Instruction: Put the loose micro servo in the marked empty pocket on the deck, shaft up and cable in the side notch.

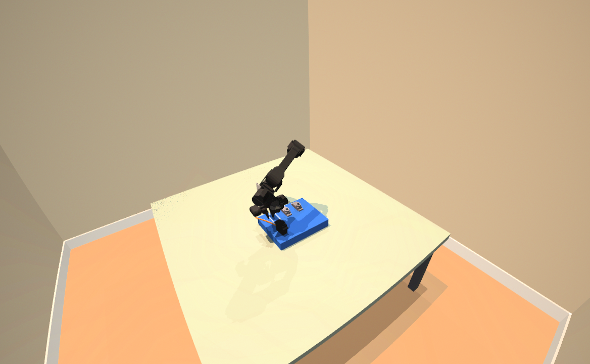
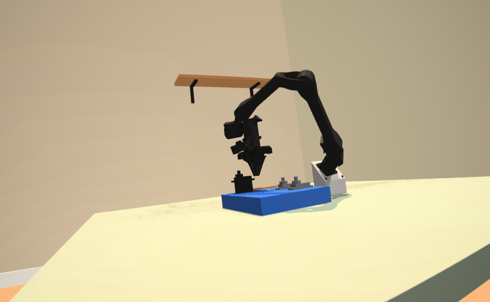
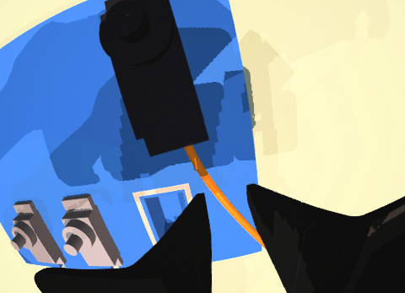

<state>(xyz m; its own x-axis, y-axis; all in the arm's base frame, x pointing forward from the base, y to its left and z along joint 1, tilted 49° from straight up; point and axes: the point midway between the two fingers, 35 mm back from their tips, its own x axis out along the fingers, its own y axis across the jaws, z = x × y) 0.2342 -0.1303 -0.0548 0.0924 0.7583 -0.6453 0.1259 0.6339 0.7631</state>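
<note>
Now: gripper tip 110 mm to the right of the blue deck, 80 mm above it and 70 mm short of it.
</note>
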